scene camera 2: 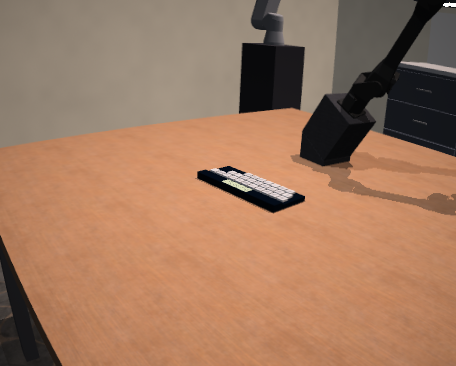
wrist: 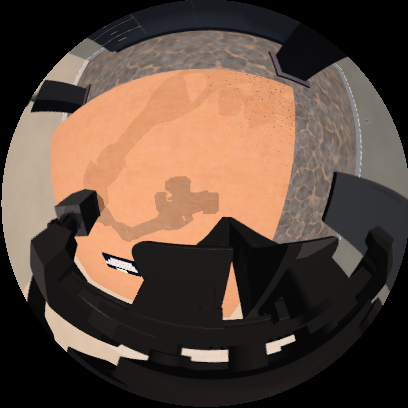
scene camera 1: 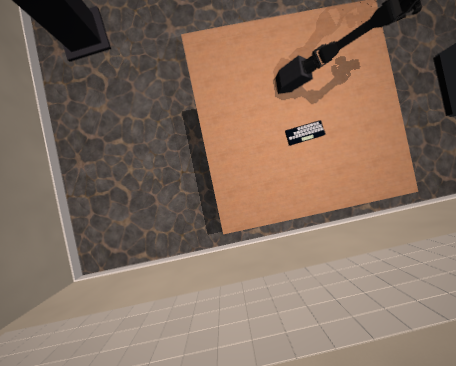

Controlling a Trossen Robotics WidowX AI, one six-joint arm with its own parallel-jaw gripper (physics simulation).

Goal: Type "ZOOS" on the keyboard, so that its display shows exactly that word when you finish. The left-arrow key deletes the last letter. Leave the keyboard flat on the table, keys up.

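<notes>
The small dark keyboard [scene camera 1: 291, 142] [scene camera 2: 274, 206] [wrist: 107, 257] lies flat on the table [scene camera 1: 250, 190] [scene camera 2: 175, 280] [wrist: 225, 150], with its white keys up. Its pale green display [scene camera 1: 307, 137] [scene camera 2: 237, 185] is lit, but any letters on it are too small to read. My gripper [wrist: 225, 221] is shut and empty, high above the table and apart from the keyboard. The gripper's fingers do not show clearly in the scene views.
The arm's blocky black base [scene camera 1: 294, 76] [scene camera 2: 334, 131] [wrist: 84, 212] stands on the table near the keyboard. Arm shadows lie across the tabletop. A black pedestal [scene camera 2: 272, 77] bearing a grey arm [scene camera 2: 273, 25] and a dark drawer cabinet [scene camera 2: 422, 107] stand beyond the table.
</notes>
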